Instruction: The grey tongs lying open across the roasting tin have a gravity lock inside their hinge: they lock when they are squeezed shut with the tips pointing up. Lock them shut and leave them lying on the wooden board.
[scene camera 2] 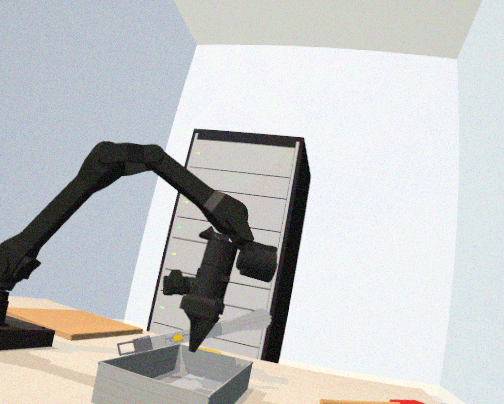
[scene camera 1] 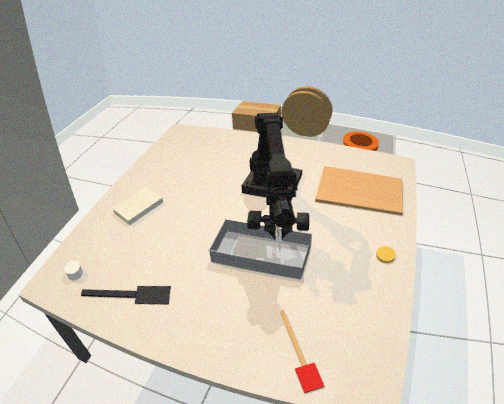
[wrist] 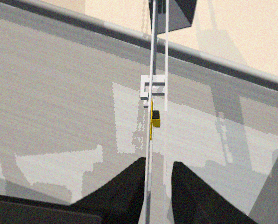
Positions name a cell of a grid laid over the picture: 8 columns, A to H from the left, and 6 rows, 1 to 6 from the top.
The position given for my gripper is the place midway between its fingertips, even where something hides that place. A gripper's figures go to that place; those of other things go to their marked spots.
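Cream block (scene camera 1: C4) and black spatula (scene camera 1: C5): spots 45 cm apart. Black spatula: 124 cm from the lens. My gripper (scene camera 1: E4): 127 cm from the lens. Cream block: 156 cm from the lens.
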